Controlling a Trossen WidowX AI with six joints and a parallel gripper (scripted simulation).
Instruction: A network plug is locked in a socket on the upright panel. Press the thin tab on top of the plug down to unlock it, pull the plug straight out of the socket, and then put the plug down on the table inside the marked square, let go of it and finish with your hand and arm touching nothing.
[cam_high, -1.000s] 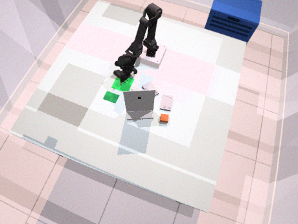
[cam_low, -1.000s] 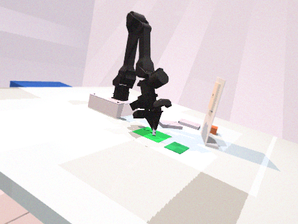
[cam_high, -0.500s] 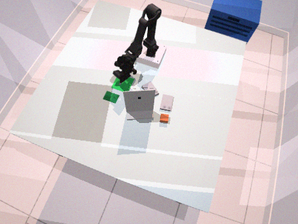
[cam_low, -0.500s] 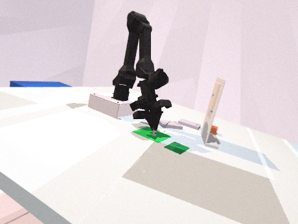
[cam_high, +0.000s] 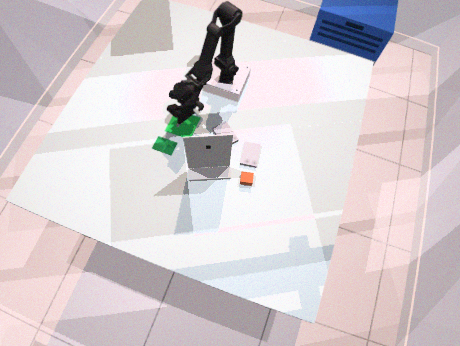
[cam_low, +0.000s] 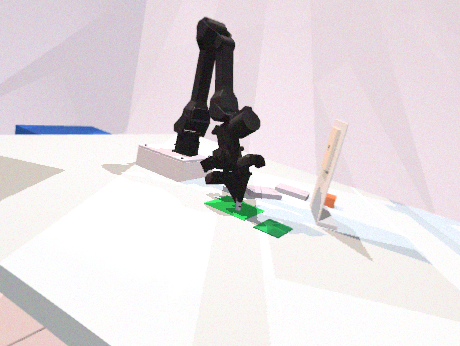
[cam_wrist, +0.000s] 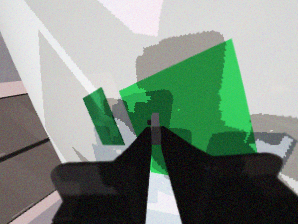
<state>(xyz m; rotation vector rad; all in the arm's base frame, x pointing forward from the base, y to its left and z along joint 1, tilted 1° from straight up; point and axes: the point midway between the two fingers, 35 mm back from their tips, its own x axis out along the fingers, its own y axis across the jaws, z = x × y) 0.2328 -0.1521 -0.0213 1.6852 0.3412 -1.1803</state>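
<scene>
My gripper tip is now 1 cm past the bright green marked square, 1 cm to the right of it and 2 cm above it. From my gripper tip the other things lie so: upright grey panel (18 cm ahead, 17 cm to the left, 10 cm above); then grey network plug (right at my gripper tip).
</scene>
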